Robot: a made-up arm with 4 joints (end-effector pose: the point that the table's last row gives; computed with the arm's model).
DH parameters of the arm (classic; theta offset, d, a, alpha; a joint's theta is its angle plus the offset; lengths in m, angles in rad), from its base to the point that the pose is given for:
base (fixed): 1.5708 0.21 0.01 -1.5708
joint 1: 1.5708 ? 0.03 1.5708
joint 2: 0 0.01 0.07 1.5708
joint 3: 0 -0.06 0 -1.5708
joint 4: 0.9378 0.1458 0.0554 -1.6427
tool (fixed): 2.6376 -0.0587 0 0
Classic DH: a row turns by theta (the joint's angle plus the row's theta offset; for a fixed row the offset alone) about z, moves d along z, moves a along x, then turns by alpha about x.
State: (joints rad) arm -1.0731 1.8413 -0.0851 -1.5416
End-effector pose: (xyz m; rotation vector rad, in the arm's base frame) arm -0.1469 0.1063 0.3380 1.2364 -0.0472 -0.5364
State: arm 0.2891 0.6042 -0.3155 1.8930
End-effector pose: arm -0.2066 0.1600 0.1411 -0.9592 1.6755 -0.7920
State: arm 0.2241 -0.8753 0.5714 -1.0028
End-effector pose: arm -0.0240 0.1590 0.1257 1.2114 -2.1857 -0.1287
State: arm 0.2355 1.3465 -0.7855 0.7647
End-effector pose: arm -0.2839 0.0978 0.2325 -1.1725 1.2107 -0.1050
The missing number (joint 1, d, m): 0.05
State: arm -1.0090 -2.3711 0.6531 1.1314
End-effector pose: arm 0.0471 0.1936 0.2649 1.3012 -1.7890 -0.4329
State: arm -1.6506 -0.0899 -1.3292 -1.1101
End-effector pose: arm -0.0225 0.2637 0.2329 0.6512 -1.6728 -0.6474
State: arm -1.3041 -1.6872 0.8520 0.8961
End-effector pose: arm -0.0501 0.2010 0.3035 1.9819 -1.3111 -0.4096
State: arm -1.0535 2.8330 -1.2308 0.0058
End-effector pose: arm -0.0551 -0.1873 0.3046 0.4223 1.0574 1.8515
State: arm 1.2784 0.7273 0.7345 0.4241
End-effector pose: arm -0.1399 0.0798 0.0562 -0.5553 0.0445 -1.0575
